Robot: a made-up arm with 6 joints. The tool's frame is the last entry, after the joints.
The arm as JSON. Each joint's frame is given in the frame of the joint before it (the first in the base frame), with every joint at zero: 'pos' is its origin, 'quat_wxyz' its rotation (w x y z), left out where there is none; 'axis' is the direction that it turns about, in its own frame. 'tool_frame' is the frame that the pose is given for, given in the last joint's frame.
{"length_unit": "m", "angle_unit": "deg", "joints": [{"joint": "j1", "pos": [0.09, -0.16, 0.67], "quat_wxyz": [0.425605, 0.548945, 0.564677, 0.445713], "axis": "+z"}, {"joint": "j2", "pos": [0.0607, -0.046, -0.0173], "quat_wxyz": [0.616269, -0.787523, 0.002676, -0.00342], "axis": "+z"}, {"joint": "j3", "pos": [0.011, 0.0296, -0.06], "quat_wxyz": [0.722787, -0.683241, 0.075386, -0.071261], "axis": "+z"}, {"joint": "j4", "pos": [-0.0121, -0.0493, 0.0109], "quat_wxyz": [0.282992, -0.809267, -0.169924, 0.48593], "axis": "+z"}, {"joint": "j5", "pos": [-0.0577, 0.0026, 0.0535], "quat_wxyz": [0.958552, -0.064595, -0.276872, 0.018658], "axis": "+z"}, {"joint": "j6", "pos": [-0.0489, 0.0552, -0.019], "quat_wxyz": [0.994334, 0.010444, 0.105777, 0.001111], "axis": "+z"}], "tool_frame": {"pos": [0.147, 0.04, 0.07], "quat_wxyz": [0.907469, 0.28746, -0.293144, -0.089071]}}
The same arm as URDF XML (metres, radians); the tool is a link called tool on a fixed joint. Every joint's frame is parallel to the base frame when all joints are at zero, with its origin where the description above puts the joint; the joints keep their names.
<robot name="arm">
<link name="base_link"/>
<link name="link1"/>
<link name="link2"/>
<link name="link3"/>
<link name="link4"/>
<link name="link5"/>
<link name="link6"/>
<link name="tool"/>
<joint name="j1" type="continuous"><parent link="base_link"/><child link="link1"/><origin xyz="0.0900 -0.1600 0.6700"/><axis xyz="0.970002 0.0361 -0.240401"/></joint>
<joint name="j2" type="continuous"><parent link="link1"/><child link="link2"/><origin xyz="-0.0300 0.0600 -0.0400"/><axis xyz="0 0 1"/></joint>
<joint name="j3" type="continuous"><parent link="link2"/><child link="link3"/><origin xyz="-0.0300 0.0100 -0.0600"/><axis xyz="-0.983562 0.171993 0.054998"/></joint>
<joint name="j4" type="continuous"><parent link="link3"/><child link="link4"/><origin xyz="-0.0100 -0.0099 0.0500"/><axis xyz="0.193602 -0.933311 -0.302404"/></joint>
<joint name="j5" type="continuous"><parent link="link4"/><child link="link5"/><origin xyz="-0.0300 -0.0700 0.0200"/><axis xyz="-0.151701 -0.977404 0.147201"/></joint>
<joint name="j6" type="continuous"><parent link="link5"/><child link="link6"/><origin xyz="-0.0001 0.0300 0.0700"/><axis xyz="0 -1 0"/></joint>
<joint name="tool_fixed" type="fixed"><parent link="link6"/><child link="tool"/><origin xyz="0.1400 -0.0700 -0.0600" rpy="1.5789 0.8688 -0.8400"/></joint>
</robot>

